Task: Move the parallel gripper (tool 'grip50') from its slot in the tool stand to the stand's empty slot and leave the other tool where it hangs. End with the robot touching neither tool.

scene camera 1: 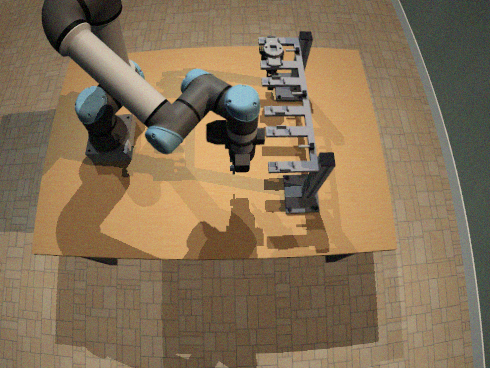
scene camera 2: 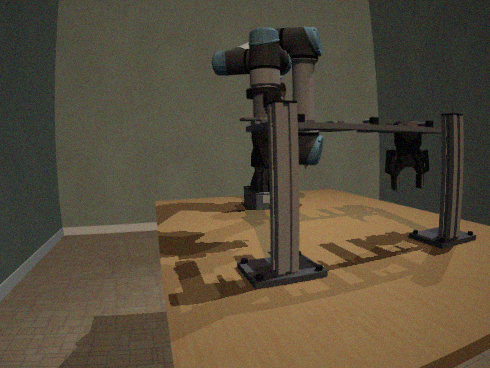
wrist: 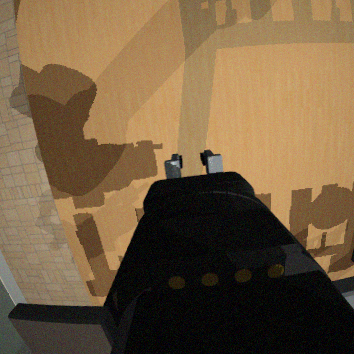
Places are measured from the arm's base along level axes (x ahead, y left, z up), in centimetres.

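Where they show: hand, tool point: (scene camera 2: 266,113); arm's base, link origin: (scene camera 1: 108,134).
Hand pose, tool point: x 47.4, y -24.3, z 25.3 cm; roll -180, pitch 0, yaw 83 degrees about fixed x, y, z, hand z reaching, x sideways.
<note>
Each offset is from my tool point to the top centre of the thing. "*": to the spot under its first point.
The parallel gripper (scene camera 1: 240,169) (wrist: 193,164) is mounted on the arm's wrist and points down. It is held above the table, in front of the stand's near slot and apart from the fork arms. Its fingers stand a little apart, with nothing between them in the wrist view. In scene camera 2 the near post largely hides it. The tool stand (scene camera 1: 311,120) (scene camera 2: 285,190) has three slots. The adaptive gripper (scene camera 1: 273,48) (scene camera 2: 407,150) hangs in the far slot. The middle slot {* dx +14.7, dy +10.3, dz -3.7 cm} (scene camera 1: 285,110) and the near slot {* dx +12.3, dy -7.6, dz -3.7 cm} (scene camera 1: 290,166) are empty.
The stand's near post {* dx +21.3, dy -10.1, dz -7.5 cm} (scene camera 1: 320,175) rises from a bolted foot plate (scene camera 1: 295,204) (scene camera 2: 310,272). The far post (scene camera 1: 305,47) (scene camera 2: 451,175) stands beside the hanging tool. The robot's base (scene camera 1: 107,145) is bolted at the table's left side. Small pegs stick out along the rail.
</note>
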